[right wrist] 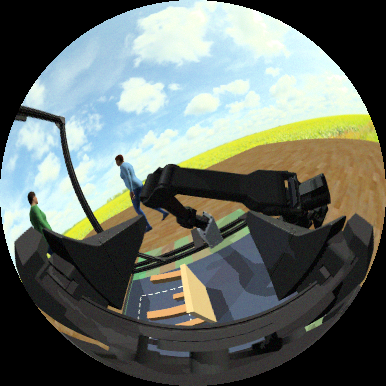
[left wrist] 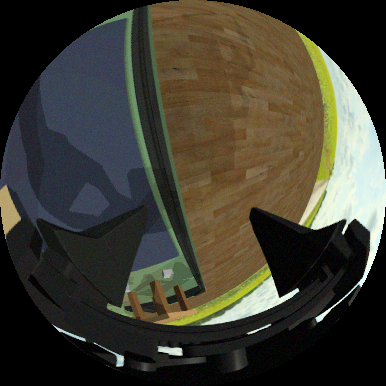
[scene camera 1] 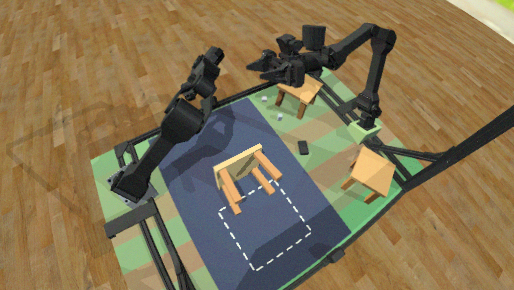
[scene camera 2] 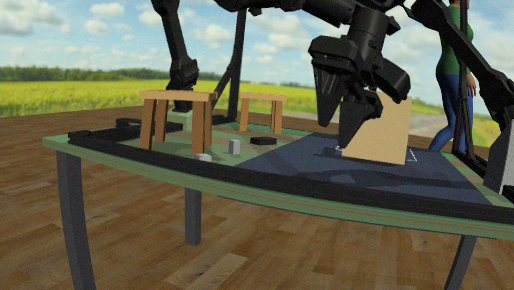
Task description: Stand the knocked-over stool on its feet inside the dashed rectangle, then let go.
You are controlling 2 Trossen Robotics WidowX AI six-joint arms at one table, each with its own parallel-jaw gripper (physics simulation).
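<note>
The knocked-over stool point(scene camera 1: 241, 169) point(scene camera 2: 385, 135) point(right wrist: 197, 295) lies on its side on the dark blue mat point(scene camera 1: 200, 225). Its seat stands on edge and its legs reach toward the dashed rectangle point(scene camera 1: 256, 270), with some leg ends over the near part of it. A corner of the seat point(left wrist: 9, 210) shows at the left edge of the left wrist view. My left gripper point(scene camera 2: 334, 132) point(left wrist: 200, 212) is open and empty, pointing down on the seat side of the stool. My right gripper point(scene camera 1: 255, 71) is open and empty, high beside an upright stool and away from the knocked-over one.
One upright stool point(scene camera 1: 302, 90) point(scene camera 2: 177, 95) stands below the right gripper, another point(scene camera 1: 372, 170) point(scene camera 2: 262, 97) at the right in scene camera 1. Two small pale blocks point(scene camera 1: 264, 98) point(scene camera 1: 279, 117) and a flat black box point(scene camera 1: 303, 147) point(scene camera 2: 263, 140) lie between them and the mat.
</note>
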